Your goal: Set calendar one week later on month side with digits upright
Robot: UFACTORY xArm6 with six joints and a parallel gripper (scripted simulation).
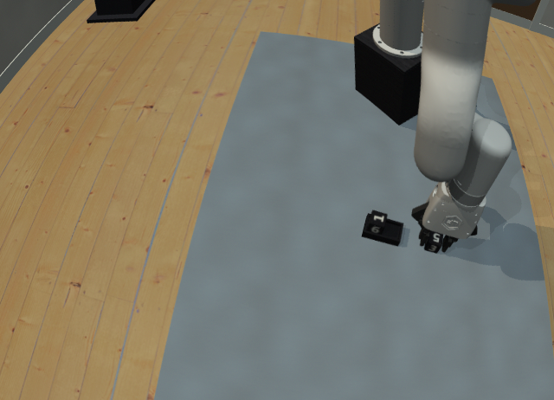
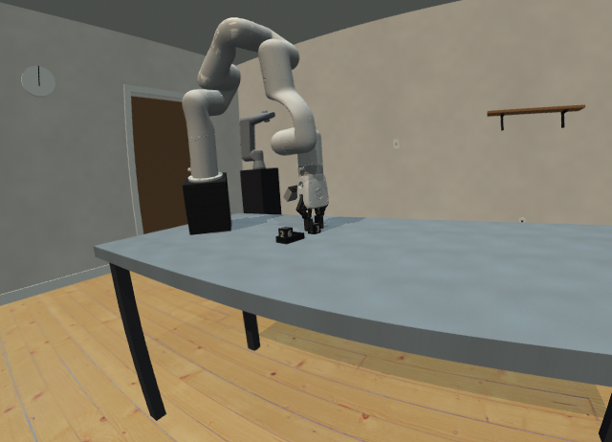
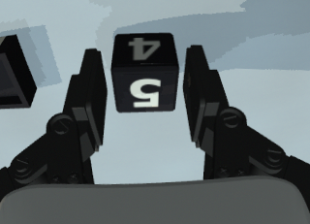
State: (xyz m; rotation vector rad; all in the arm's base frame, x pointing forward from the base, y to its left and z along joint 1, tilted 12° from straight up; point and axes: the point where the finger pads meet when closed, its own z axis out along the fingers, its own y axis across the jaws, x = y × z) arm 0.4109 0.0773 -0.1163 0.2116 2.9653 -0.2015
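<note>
Now: hand 20 mm past the black tray, 110 mm to the left of it and 20 mm above it.
</note>
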